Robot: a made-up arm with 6 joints. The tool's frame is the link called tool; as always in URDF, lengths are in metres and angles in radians. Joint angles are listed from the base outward.
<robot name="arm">
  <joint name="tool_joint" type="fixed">
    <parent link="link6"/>
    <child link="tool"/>
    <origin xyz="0.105 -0.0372 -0.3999" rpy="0 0 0"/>
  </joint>
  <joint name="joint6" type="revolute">
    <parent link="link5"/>
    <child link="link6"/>
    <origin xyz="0.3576 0.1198 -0.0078" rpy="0 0 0"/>
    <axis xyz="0 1 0"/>
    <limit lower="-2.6" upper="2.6"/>
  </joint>
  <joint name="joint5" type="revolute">
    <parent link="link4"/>
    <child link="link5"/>
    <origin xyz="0.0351 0.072 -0.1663" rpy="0 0 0"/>
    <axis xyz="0 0 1"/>
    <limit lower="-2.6" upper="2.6"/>
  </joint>
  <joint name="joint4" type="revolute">
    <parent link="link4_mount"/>
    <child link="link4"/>
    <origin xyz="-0.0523 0.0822 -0.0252" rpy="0 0 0"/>
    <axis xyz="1 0 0"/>
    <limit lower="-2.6" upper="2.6"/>
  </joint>
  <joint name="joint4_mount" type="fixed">
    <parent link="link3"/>
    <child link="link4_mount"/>
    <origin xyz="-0.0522 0.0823 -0.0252" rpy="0 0 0"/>
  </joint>
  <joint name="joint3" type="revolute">
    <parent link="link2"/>
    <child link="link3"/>
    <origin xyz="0.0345 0.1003 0.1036" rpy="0 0 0"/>
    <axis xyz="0 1 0"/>
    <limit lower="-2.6" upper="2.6"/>
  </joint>
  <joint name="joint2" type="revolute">
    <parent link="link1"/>
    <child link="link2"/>
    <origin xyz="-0.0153 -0.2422 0.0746" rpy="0 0 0"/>
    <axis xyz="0 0 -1"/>
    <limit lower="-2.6" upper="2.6"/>
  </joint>
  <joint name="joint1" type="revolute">
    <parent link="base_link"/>
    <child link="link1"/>
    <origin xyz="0 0 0.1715" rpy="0 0 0"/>
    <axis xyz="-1 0 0"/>
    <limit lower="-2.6" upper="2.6"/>
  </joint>
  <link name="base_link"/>
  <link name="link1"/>
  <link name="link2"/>
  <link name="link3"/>
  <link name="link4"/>
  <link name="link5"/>
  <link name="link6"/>
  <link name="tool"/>
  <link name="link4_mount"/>
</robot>
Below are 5 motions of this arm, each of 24 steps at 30 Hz.
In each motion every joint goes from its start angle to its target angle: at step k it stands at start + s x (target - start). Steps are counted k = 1, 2, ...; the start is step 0. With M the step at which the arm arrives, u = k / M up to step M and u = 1 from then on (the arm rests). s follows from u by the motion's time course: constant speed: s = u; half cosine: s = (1 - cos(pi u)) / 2; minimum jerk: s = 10 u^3 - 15 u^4 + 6 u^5.
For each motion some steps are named. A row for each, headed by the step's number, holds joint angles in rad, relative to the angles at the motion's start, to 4 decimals.
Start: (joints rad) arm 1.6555 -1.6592 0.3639 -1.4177 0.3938 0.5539
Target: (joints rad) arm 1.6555 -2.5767 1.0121 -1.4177 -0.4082 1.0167
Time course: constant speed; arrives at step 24
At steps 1, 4, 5, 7, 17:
1: 0.0000 -0.0382 0.0270 0.0000 -0.0334 0.0193
4: 0.0000 -0.1529 0.1080 0.0000 -0.1337 0.0771
5: 0.0000 -0.1911 0.1350 0.0000 -0.1671 0.0964
7: 0.0000 -0.2676 0.1891 0.0000 -0.2339 0.1350
17: 0.0000 -0.6499 0.4591 0.0000 -0.5681 0.3278

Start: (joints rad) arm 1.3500 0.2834 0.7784 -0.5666 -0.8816 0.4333
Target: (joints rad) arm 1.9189 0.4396 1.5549 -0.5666 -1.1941 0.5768
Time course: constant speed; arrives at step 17
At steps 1, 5, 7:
1: 0.0335 0.0092 0.0457 0.0000 -0.0184 0.0084
5: 0.1673 0.0459 0.2284 0.0000 -0.0919 0.0422
7: 0.2343 0.0643 0.3197 0.0000 -0.1287 0.0591

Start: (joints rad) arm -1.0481 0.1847 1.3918 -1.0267 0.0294 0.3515
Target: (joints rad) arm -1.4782 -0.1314 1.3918 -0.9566 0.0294 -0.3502
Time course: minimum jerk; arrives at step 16
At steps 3, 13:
3: -0.0210 -0.0154 0.0000 0.0034 0.0000 -0.0342
13: -0.4091 -0.3007 0.0000 0.0667 0.0000 -0.6675

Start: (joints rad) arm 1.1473 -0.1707 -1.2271 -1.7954 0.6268 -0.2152
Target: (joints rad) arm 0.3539 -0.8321 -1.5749 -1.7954 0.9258 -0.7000
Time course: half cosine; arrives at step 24
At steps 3, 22, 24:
3: -0.0302 -0.0252 -0.0132 0.0000 0.0114 -0.0185
22: -0.7799 -0.6501 -0.3419 0.0000 0.2939 -0.4765
24: -0.7934 -0.6614 -0.3478 0.0000 0.2990 -0.4848

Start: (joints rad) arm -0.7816 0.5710 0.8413 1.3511 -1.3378 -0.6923
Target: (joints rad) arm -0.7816 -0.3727 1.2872 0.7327 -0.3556 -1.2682
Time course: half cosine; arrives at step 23
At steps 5, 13, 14, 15, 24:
5: 0.0000 -0.1058 0.0500 -0.0694 0.1101 -0.0646
13: 0.0000 -0.5679 0.2683 -0.3721 0.5910 -0.3465
14: 0.0000 -0.6299 0.2976 -0.4127 0.6556 -0.3844
15: 0.0000 -0.6889 0.3255 -0.4515 0.7170 -0.4204
24: 0.0000 -0.9437 0.4459 -0.6184 0.9822 -0.5759

